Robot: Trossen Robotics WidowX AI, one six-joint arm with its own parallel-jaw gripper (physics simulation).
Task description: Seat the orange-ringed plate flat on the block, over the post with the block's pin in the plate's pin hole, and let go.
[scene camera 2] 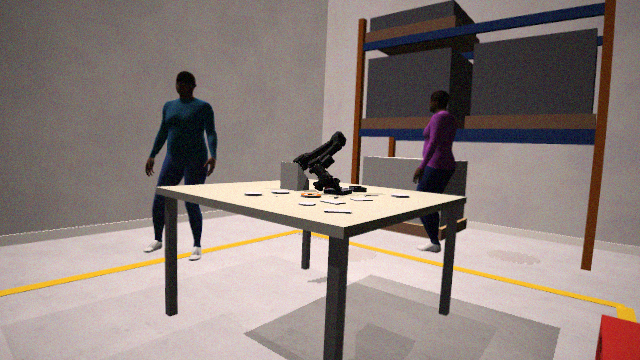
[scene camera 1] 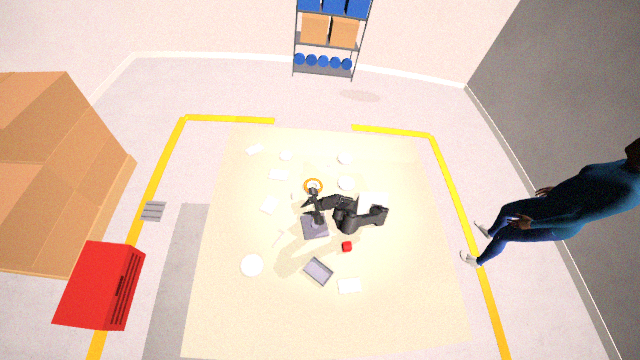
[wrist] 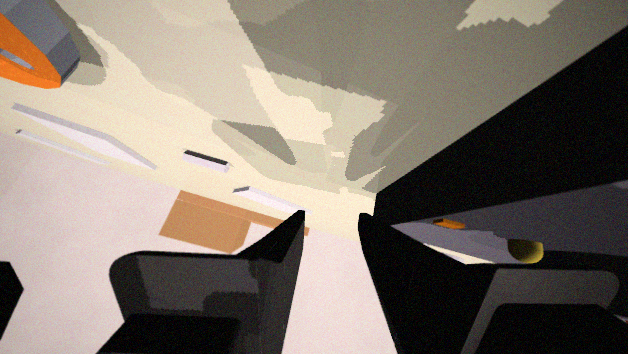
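Pixels of known places: gripper, fingertip midpoint: [scene camera 2: 339,191] [scene camera 1: 301,210] [wrist: 331,218]; arm's base, link origin: [scene camera 2: 293,172] [scene camera 1: 375,210].
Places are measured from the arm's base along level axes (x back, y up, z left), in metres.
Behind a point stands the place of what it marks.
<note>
The orange-ringed plate [scene camera 1: 306,186] {z -0.156, x -0.355, y -0.089 m} [scene camera 2: 311,195] {z -0.188, x -0.345, y -0.087 m} lies on the table beside the block; part of its orange ring and grey side shows at the upper left in the wrist view [wrist: 42,72] {z -0.126, x -0.347, y -0.087 m}. The square grey block [scene camera 1: 310,233] {z 0.122, x -0.317, y -0.075 m} [wrist: 590,220] is below it in scene camera 1, partly behind the arm. The wrist view shows its top at the right, with an orange mark [wrist: 449,223] {z 0.019, x -0.311, y -0.073 m} and a dark yellow rounded piece [wrist: 525,251] {z 0.043, x -0.304, y -0.071 m}. My gripper [scene camera 1: 304,204] {z 0.003, x -0.370, y -0.072 m} [wrist: 331,218] {z 0.003, x -0.370, y -0.072 m} is partly open and empty, low between plate and block. The pin and pin hole are too small to tell.
A red cube [scene camera 1: 347,246] {z 0.180, x -0.137, y -0.059 m}, a grey tray [scene camera 1: 318,271] {z 0.299, x -0.268, y -0.096 m} and a large white disc [scene camera 1: 251,265] {z 0.302, x -0.575, y -0.086 m} are on the table. Several small pale discs and flat pieces lie around. A box [scene camera 1: 372,199] {z -0.036, x -0.028, y 0.040 m} [scene camera 2: 287,175] {z -0.063, x -0.013, y -0.014 m} stands by the arm. A person [scene camera 1: 575,200] [scene camera 2: 185,125] stands beyond the table.
</note>
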